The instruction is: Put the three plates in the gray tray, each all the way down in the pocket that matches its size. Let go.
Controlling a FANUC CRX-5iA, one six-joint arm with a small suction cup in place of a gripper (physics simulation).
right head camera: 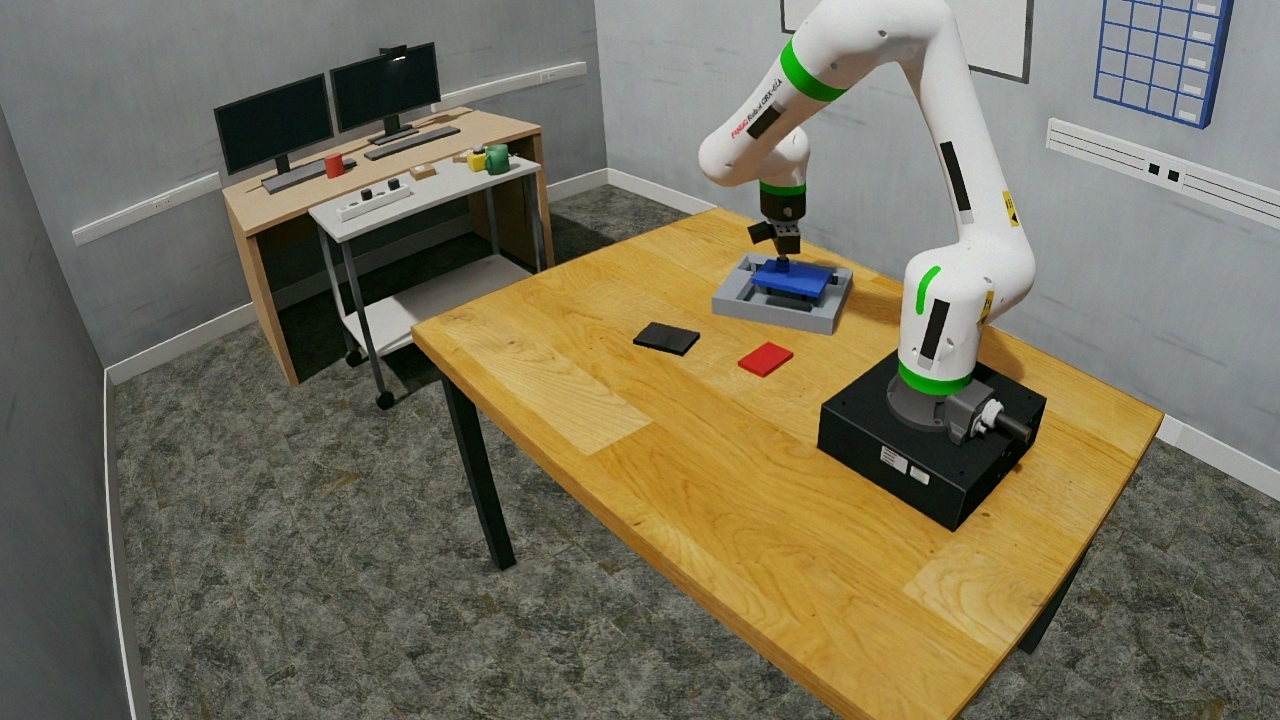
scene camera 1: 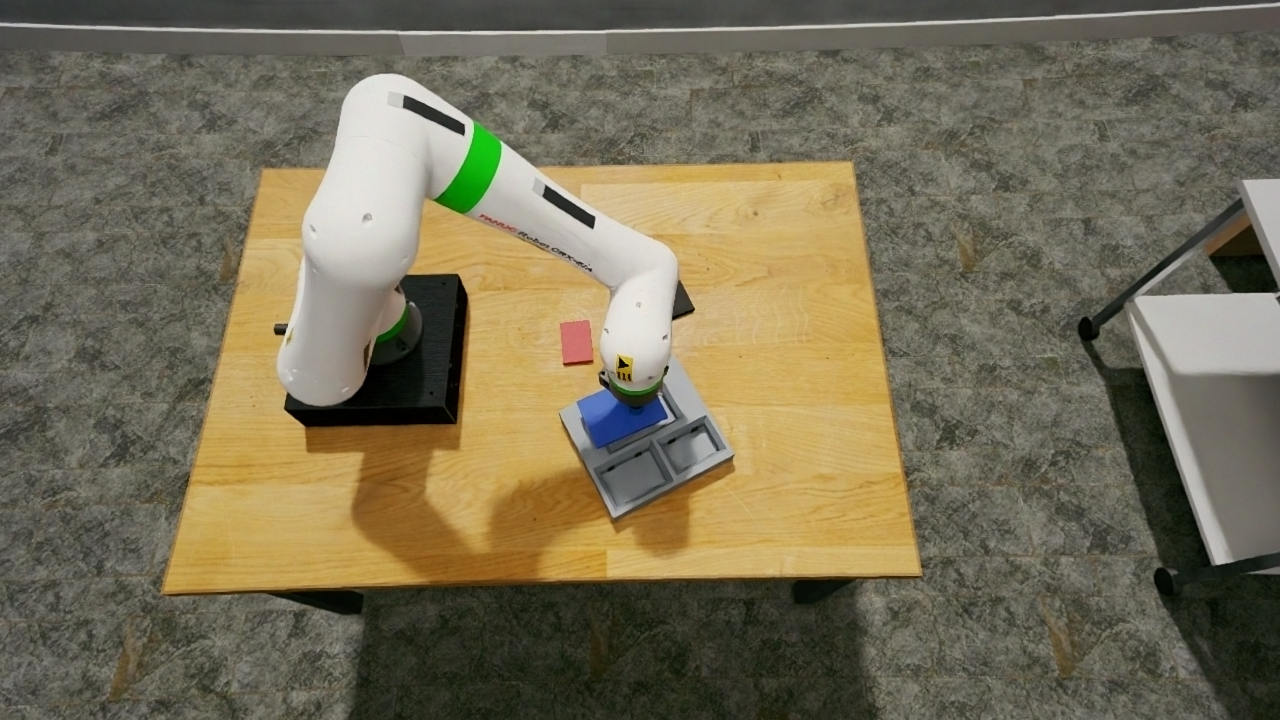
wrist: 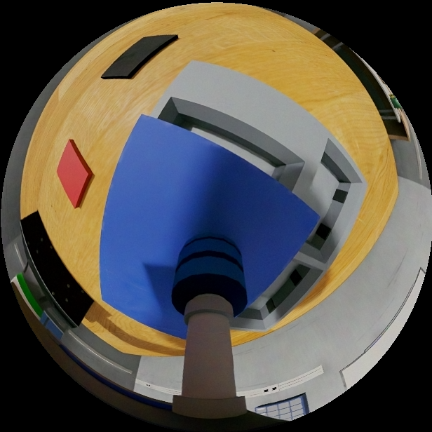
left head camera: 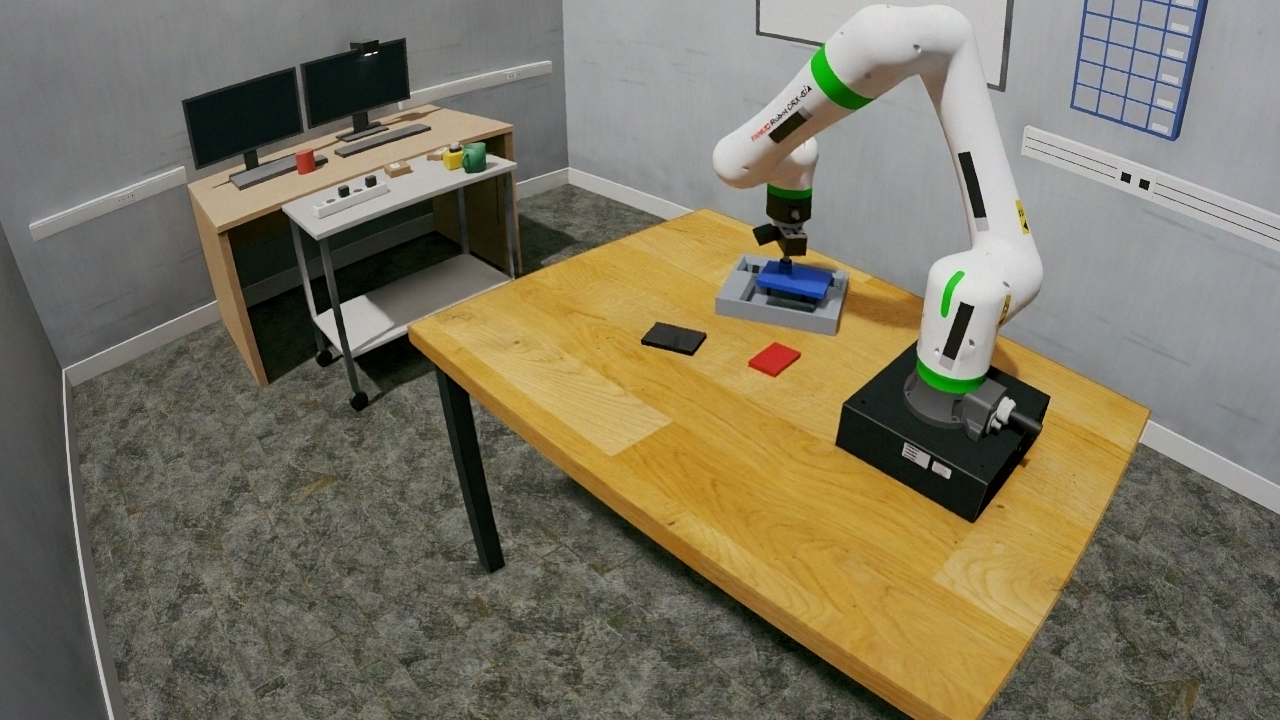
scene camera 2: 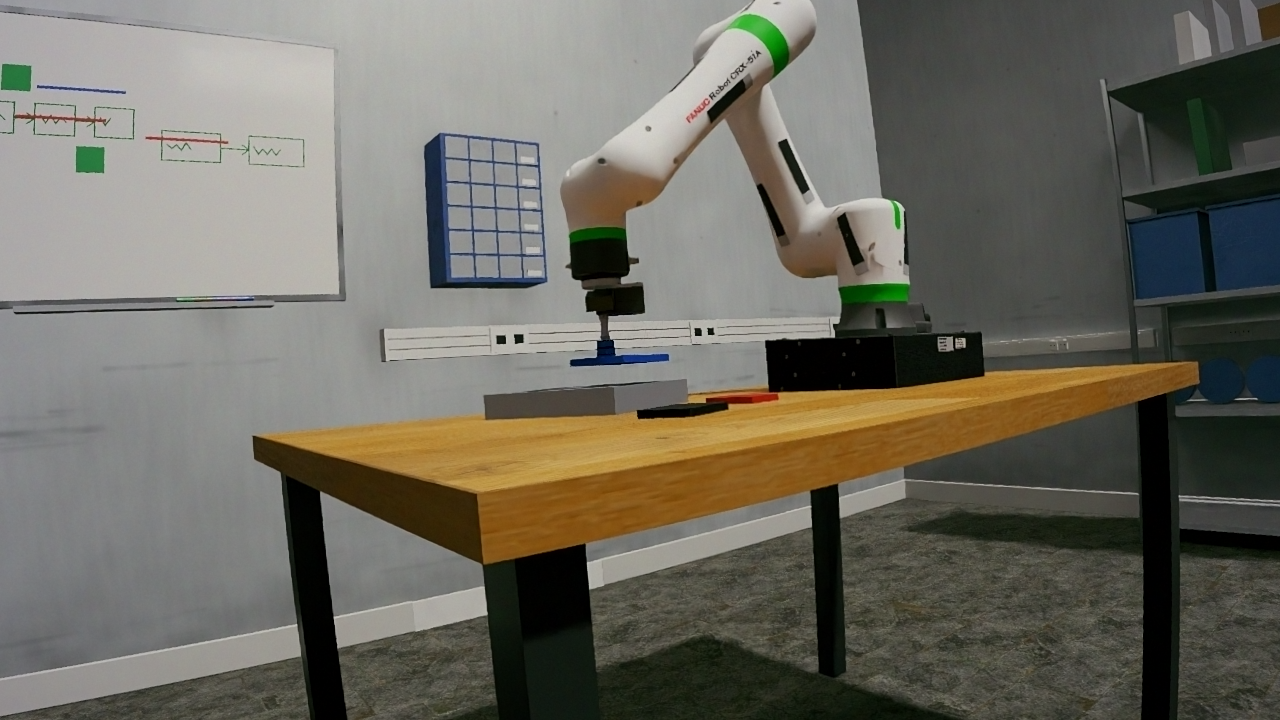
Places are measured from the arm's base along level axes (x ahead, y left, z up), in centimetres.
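Where they show: hand at its tool point: [right head camera: 782, 275] [scene camera 1: 636, 410] [left head camera: 784, 276] [scene camera 2: 607, 363]; arm's base at its link origin: [right head camera: 929, 401] [scene camera 1: 384, 330] [left head camera: 943, 399] [scene camera 2: 875, 335].
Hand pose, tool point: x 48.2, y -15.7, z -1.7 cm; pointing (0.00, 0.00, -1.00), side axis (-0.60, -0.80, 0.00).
Note:
Things, the pixels of their centre, and the offset from my tool point. Level surfaces: height alone.
- blue plate at the middle of its body: [scene camera 2: 620, 360] [scene camera 1: 621, 409] [right head camera: 792, 277] [left head camera: 795, 278] dx -2.7, dy -0.1, dz +0.5 cm
- gray tray at the middle of its body: [scene camera 2: 590, 398] [scene camera 1: 645, 435] [right head camera: 786, 290] [left head camera: 786, 291] dx +1.7, dy -3.1, dz -5.4 cm
- red plate at the middle of its body: [scene camera 2: 741, 399] [right head camera: 766, 359] [left head camera: 774, 359] [scene camera 1: 576, 342] dx -12.3, dy +17.3, dz -6.8 cm
- black plate at the middle of its body: [scene camera 2: 684, 410] [right head camera: 666, 338] [left head camera: 674, 338] [scene camera 1: 664, 303] dx +5.8, dy +26.1, dz -6.8 cm
- wooden table at its surface level: dz -7.3 cm
My suction cup [left head camera: 785, 265] [right head camera: 782, 264] [scene camera 2: 605, 347] [wrist: 210, 272] is shut on the blue plate [left head camera: 796, 280] [right head camera: 796, 279] [scene camera 1: 617, 420] [scene camera 2: 640, 358] [wrist: 190, 190], the largest, and holds it about level. The gray tray [left head camera: 769, 313] [right head camera: 765, 315] [scene camera 1: 687, 390] [scene camera 2: 554, 402] [wrist: 235, 90] is below, with a gap in scene camera 2. The plate partly covers the large pocket; a strip of that pocket shows past its edge. The two smaller pockets are empty. The red plate [left head camera: 774, 359] [right head camera: 765, 358] [scene camera 1: 576, 342] [wrist: 74, 173] and black plate [left head camera: 673, 338] [right head camera: 665, 338] [scene camera 1: 682, 301] [wrist: 140, 56] lie flat on the table.
The black robot base [left head camera: 913, 456] [right head camera: 895, 465] [scene camera 1: 434, 358] [scene camera 2: 877, 360] stands on the wooden table [left head camera: 716, 501] [scene camera 1: 787, 268]. My forearm hides part of the black plate in scene camera 1. A white cart [left head camera: 402, 300] and a desk [left head camera: 241, 313] stand apart from the table.

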